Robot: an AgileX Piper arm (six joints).
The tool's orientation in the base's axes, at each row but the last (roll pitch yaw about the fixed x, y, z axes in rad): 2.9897, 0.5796, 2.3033; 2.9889, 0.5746, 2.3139; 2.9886, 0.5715, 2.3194; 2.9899, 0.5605, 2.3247; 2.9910, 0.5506, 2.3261; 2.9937, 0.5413, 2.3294; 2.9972, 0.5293, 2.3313; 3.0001, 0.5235, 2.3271; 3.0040, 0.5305, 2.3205; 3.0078, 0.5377, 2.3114; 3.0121, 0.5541, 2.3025; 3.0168, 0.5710, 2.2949
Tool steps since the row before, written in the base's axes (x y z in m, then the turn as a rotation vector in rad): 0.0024, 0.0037, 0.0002, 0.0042, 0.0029, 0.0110; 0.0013, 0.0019, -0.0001, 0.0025, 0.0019, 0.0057; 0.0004, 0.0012, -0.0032, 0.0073, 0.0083, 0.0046; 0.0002, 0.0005, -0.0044, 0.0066, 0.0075, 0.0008; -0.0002, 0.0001, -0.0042, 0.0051, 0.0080, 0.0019; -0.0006, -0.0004, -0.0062, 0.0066, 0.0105, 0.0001; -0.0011, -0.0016, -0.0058, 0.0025, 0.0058, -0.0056; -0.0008, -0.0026, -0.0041, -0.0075, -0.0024, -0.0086; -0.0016, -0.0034, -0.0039, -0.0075, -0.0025, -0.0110; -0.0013, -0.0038, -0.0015, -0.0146, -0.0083, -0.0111; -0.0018, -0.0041, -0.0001, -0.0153, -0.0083, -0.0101; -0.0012, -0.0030, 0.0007, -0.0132, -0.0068, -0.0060
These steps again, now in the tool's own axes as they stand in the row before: 0.0008, 0.0043, -0.0001, -0.0066, 0.0063, -0.0080; 0.0005, 0.0022, 0.0001, -0.0033, 0.0038, -0.0041; 0.0022, 0.0007, 0.0025, -0.0016, 0.0116, -0.0027; 0.0025, -0.0001, 0.0036, 0.0004, 0.0100, 0.0003; 0.0024, -0.0006, 0.0034, 0.0010, 0.0095, -0.0014; 0.0033, -0.0015, 0.0051, 0.0026, 0.0121, 0.0001; 0.0026, -0.0026, 0.0049, 0.0050, 0.0052, 0.0044; 0.0009, -0.0029, 0.0038, 0.0072, -0.0078, 0.0047; 0.0008, -0.0040, 0.0036, 0.0084, -0.0082, 0.0068; -0.0009, -0.0038, 0.0018, 0.0089, -0.0172, 0.0054; -0.0015, -0.0042, 0.0005, 0.0088, -0.0176, 0.0042; -0.0016, -0.0029, -0.0002, 0.0063, -0.0147, 0.0013
